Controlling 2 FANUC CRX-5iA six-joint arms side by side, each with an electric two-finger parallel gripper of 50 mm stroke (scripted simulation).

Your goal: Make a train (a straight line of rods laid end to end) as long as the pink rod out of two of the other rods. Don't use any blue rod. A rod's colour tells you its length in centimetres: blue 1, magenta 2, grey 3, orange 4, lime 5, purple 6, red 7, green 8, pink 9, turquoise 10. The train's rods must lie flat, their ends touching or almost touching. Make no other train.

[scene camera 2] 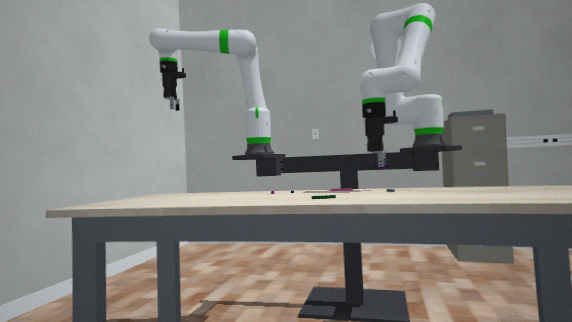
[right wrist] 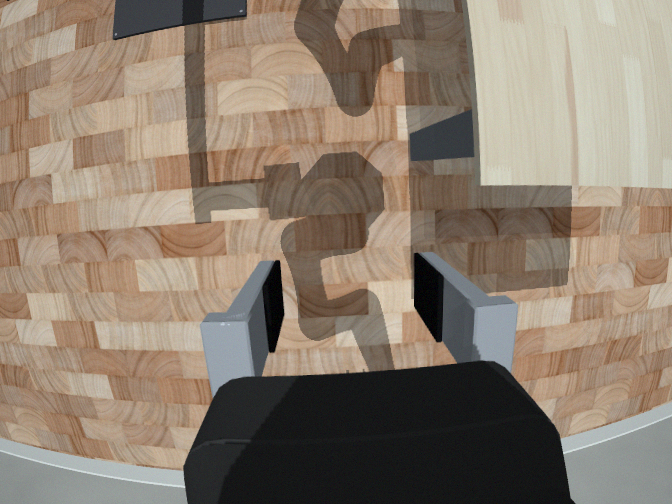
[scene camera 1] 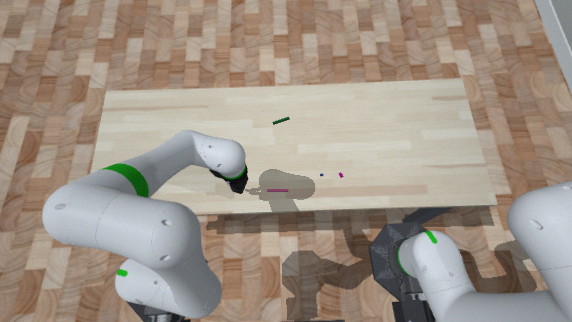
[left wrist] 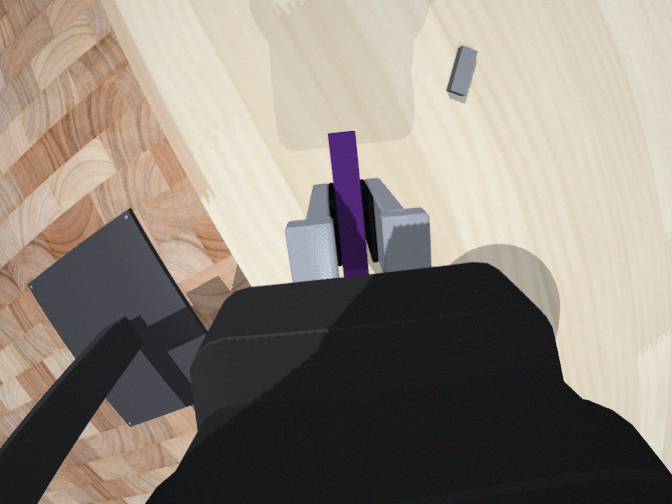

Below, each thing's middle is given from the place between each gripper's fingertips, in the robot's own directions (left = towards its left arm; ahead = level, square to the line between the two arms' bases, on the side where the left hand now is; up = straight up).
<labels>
Right now my left hand is 11 cm above the grey rod (left wrist: 465,59), 10 cm short of it and 2 cm to the right of it. From my left hand the other things lie so: purple rod (left wrist: 343,149) 2 cm below.
My right hand is 36 cm short of the purple rod, 108 cm to the right of it and 37 cm above it. The rest, counted from my right hand: grey rod: 46 cm ahead, 111 cm to the left, 46 cm below.
</labels>
